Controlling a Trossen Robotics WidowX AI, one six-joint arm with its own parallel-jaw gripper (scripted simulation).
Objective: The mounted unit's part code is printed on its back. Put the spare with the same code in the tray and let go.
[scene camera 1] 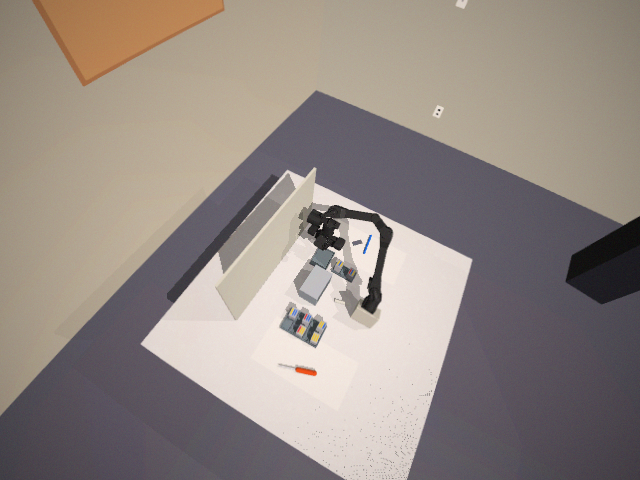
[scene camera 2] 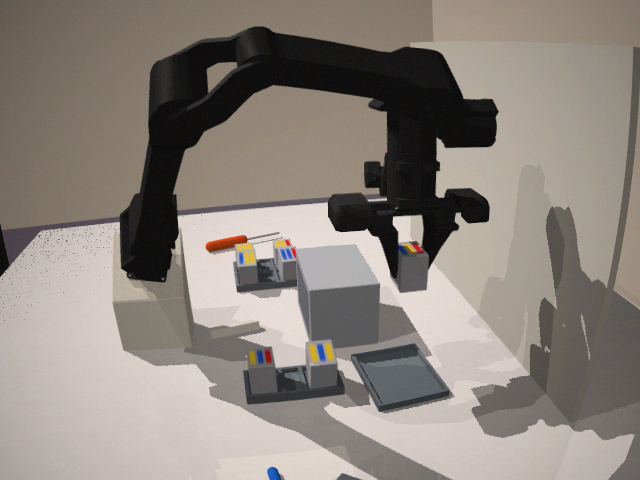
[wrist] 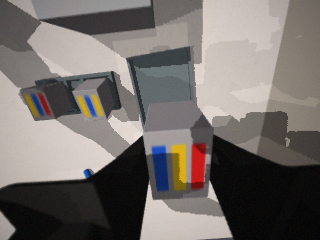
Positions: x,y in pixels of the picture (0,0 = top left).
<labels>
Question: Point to a grey spare block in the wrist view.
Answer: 178,139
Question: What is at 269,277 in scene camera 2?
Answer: A holder.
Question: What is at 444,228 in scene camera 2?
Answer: The gripper.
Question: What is the gripper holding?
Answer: A grey spare block.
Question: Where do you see a grey box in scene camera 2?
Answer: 338,295
</labels>
